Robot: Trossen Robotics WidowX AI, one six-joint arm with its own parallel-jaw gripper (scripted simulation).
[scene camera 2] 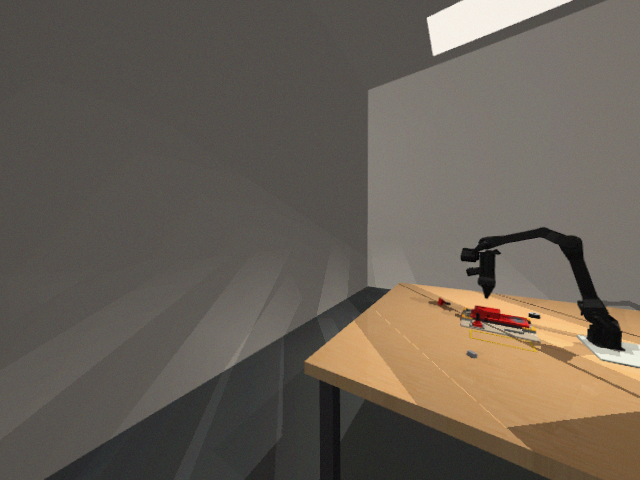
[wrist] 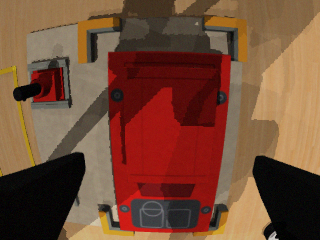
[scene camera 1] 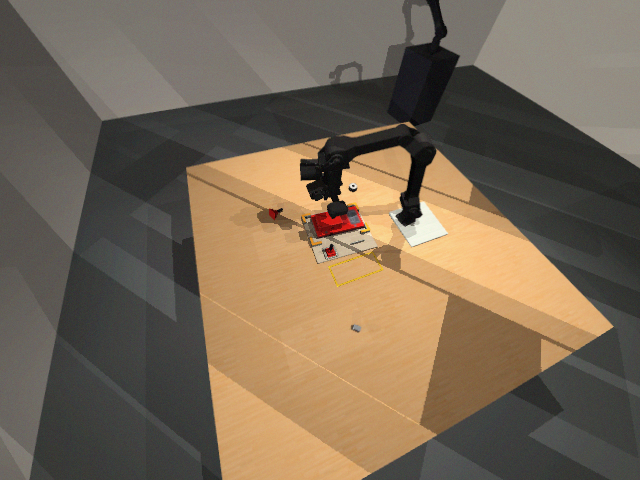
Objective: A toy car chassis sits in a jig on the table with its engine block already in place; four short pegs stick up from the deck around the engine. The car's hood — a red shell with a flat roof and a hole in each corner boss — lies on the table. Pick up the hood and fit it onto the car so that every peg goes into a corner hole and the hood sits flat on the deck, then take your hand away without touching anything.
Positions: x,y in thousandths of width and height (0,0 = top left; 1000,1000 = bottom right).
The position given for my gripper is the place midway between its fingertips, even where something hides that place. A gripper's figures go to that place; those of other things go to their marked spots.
My gripper (wrist: 533,690): 10 cm from the lens. A red hood (wrist: 530,469) is 16 cm from the lens.
